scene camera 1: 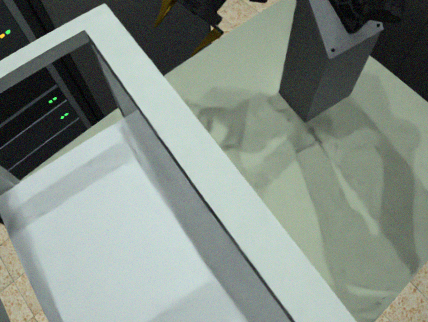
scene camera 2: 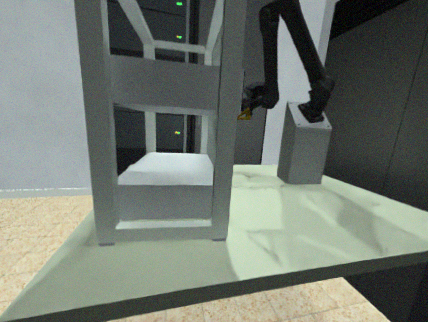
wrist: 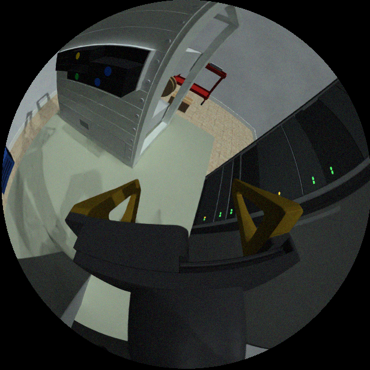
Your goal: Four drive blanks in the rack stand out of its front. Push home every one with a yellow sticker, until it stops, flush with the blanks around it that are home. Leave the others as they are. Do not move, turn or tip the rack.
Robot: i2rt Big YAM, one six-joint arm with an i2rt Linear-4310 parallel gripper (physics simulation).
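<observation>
The grey rack (scene camera 1: 185, 140) (scene camera 2: 95, 125) (wrist: 100, 112) stands upright on the table; its front with the dark bay shows in the wrist view at upper left. In that bay are a dark blank with a yellow sticker (wrist: 77, 55) at upper left, one with a green sticker (wrist: 76, 76) below it, and two with blue stickers (wrist: 108, 71) (wrist: 97, 82) to the right. How far each stands out is too dark to tell. My gripper (scene camera 1: 175, 39) (scene camera 2: 244, 115) (wrist: 185, 183) is open and empty, apart from the rack, in front of it and off to one side.
The arm's grey pedestal (scene camera 1: 325, 75) (scene camera 2: 305, 150) stands on the pale green table (scene camera 1: 280, 210) (scene camera 2: 165, 270) (wrist: 172, 155). Dark cabinets with small lights (wrist: 270, 160) stand beyond the table on the right of the wrist view. A red cart (wrist: 196, 90) stands on the floor behind the rack.
</observation>
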